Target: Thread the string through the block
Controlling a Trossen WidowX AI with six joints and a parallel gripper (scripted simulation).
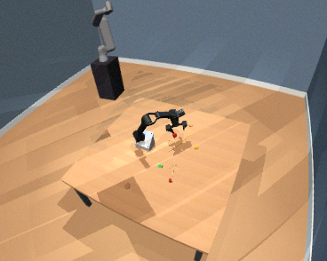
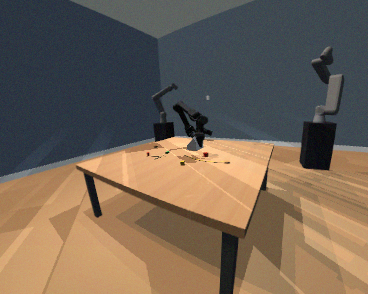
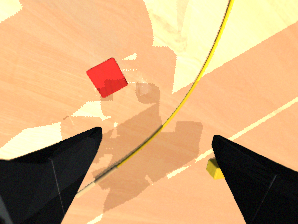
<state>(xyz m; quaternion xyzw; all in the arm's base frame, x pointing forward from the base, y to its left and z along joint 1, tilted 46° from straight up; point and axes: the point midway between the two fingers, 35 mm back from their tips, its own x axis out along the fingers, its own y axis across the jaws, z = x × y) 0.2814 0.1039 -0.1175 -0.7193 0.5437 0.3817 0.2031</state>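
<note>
My gripper tip is 5 cm past the red block, 2 cm to the right of it and 7 cm above it. From my gripper tip the other things lie so: green piece: 5 cm behind, 34 cm to the right, 8 cm below; then thin wooden stick: 1 cm behind, 12 cm to the right, 8 cm below; then yellow cube: 18 cm ahead, 6 cm to the right, 7 cm below.
</note>
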